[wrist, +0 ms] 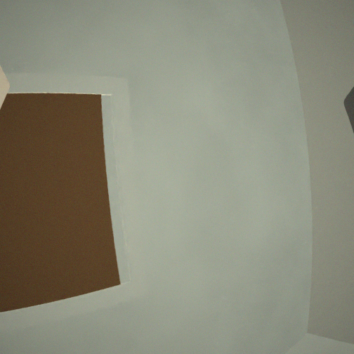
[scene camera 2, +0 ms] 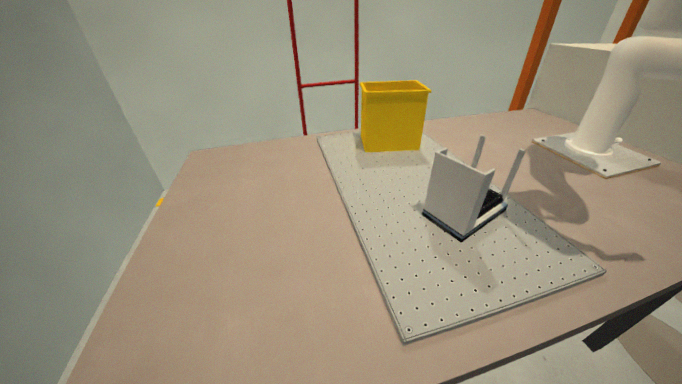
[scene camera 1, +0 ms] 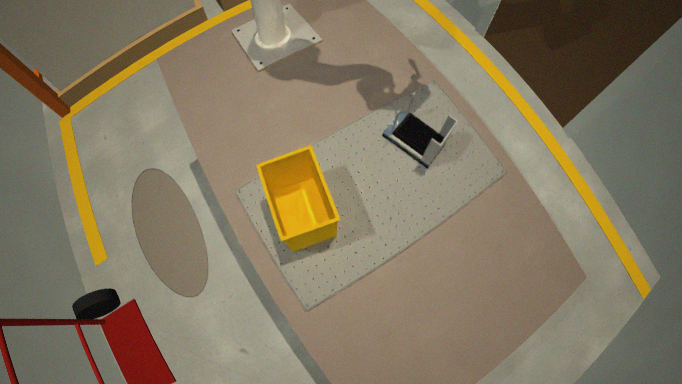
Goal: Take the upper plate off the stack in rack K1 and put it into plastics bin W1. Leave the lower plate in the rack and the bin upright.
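Frame: origin at the arm's base, x up, y right, z ahead, level; centimetres.
Seen in the pictures: arm's base at its link origin: [scene camera 2: 587, 148] [scene camera 1: 272, 37].
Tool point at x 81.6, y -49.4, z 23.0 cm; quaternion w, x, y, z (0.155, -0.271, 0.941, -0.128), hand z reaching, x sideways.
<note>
Offsets run from my tool point to a thing's top centre. Level surfaces: height alone.
Rack K1 @[dx -67.0, dy +25.4, dz +32.1 cm] [scene camera 1: 448, 128] [scene camera 2: 454, 192] has pale upright walls and posts on a dark-edged base, and stands on the perforated board. A black plate @[dx -76.9, dy +24.9, dz +33.0 cm] [scene camera 1: 416, 132] [scene camera 2: 492, 200] lies in it, the top of the stack; the lower plate cannot be told apart beneath it. Plastics bin W1 @[dx -63.6, dy +61.7, dz +39.5 cm] [scene camera 1: 311, 239] [scene camera 2: 393, 122] is yellow, upright and open at the top; no plate shows inside it in scene camera 1. My gripper [wrist: 177, 94] is open, with its fingertips at the left and right edges of the wrist view and no object between them. It does not show in the scene views.
The perforated board @[dx -81.6 cm] [scene camera 1: 400, 200] [scene camera 2: 435, 280] lies on the brownish table @[dx -82.9 cm] [scene camera 1: 475, 260] [scene camera 2: 260, 240]. The white arm's base plate [scene camera 1: 300, 42] [scene camera 2: 620, 161] is bolted beyond the board. A red cart [scene camera 1: 135, 345] stands off the table. The wrist view faces a wall with a brown panel [wrist: 55, 200].
</note>
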